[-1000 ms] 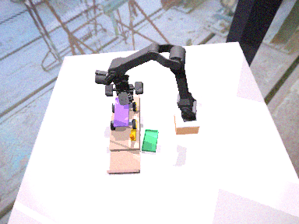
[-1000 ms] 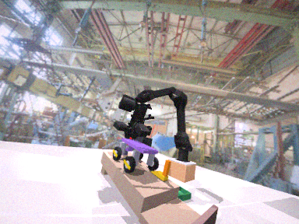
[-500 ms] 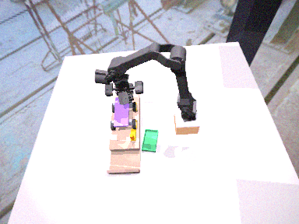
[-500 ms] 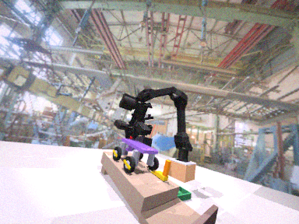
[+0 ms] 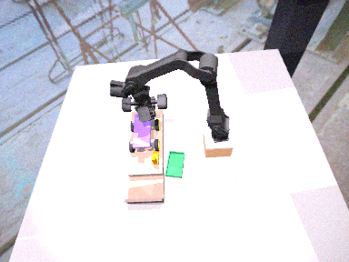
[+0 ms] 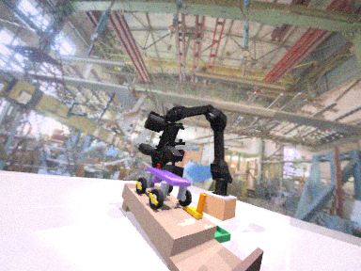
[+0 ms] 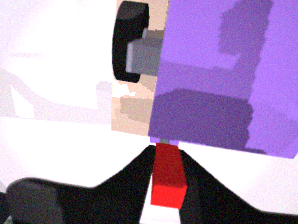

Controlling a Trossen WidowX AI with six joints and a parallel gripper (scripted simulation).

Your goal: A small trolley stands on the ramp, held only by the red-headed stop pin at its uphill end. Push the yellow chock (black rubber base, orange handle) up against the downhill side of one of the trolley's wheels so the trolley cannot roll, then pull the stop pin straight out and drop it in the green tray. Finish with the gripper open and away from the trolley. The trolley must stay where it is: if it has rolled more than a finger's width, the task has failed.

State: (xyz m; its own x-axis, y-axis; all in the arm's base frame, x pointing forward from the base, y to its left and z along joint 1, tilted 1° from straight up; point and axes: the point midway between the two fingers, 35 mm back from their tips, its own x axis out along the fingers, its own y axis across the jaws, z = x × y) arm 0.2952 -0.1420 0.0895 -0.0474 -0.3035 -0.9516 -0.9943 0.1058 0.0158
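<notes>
Right now the yellow chock is 200 mm to the left of my gripper tip and 60 mm below it. The rest, counted from my gripper tip: brown ramp 110 mm to the left, 100 mm below, 30 mm ahead; red-headed stop pin right at my gripper tip; purple trolley 100 mm to the left, 30 mm below, 30 mm ahead.
</notes>
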